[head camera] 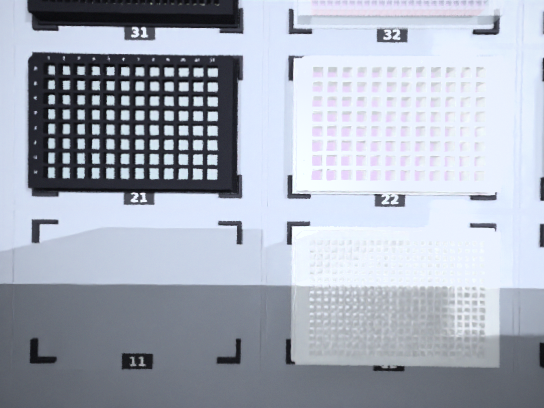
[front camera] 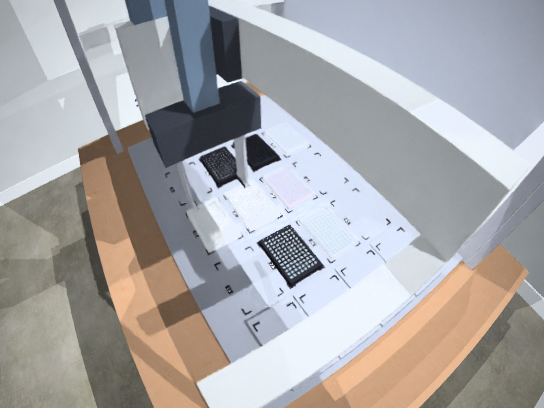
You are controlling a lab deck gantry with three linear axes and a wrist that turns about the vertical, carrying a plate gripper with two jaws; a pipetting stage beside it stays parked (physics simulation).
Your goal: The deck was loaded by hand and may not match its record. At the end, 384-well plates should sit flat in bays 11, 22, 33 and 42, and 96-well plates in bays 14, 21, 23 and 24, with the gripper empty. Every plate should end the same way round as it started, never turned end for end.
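Frame: origin at the robot's base, x ahead, y left, z up, level; centimetres.
Where they show: gripper, fingertip midpoint: (front camera: 218, 193); robot's base at its link origin: (head camera: 38, 356) (front camera: 166, 175).
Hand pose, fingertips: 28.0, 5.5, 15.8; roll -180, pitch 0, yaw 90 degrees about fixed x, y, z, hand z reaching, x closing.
Each offset is from my fingertips to the top centre of the thing, as dx, dy, dz. "*": to the spot under its first point.
My gripper (front camera: 217, 196) is open and empty, jaws down above the left side of the deck, near bay 12. In the head view, a black 96-well plate {-21.6, +9.4, -14.4} (head camera: 132, 122) lies in bay 21, a white 96-well plate {-5.2, +9.4, -14.4} (head camera: 395, 125) in bay 22 and a white 384-well plate {-5.2, -1.3, -14.4} (head camera: 390, 325) (front camera: 205, 237) in bay 12. Bay 11 {* -21.8, +0.7, -15.8} (head camera: 135, 260) holds no plate. A black plate {-21.6, +20.2, -14.4} (front camera: 260, 151) lies in bay 31, a pink-welled plate {-5.2, +20.2, -14.4} (front camera: 288, 186) in bay 32, a pale plate {-21.6, +30.9, -14.4} (front camera: 287, 137) in bay 41, a black 96-well plate {+11.2, +9.4, -14.4} (front camera: 291, 254) in bay 23 and a pale plate {+11.2, +20.2, -14.4} (front camera: 327, 231) in bay 33.
A dark gripper body (front camera: 207, 125) hangs from a blue column (front camera: 192, 55). A white beam (front camera: 320, 330) crosses the front of the deck, and a tall grey panel (front camera: 350, 130) stands along its right side. Shadows cross bays 11 and 12.
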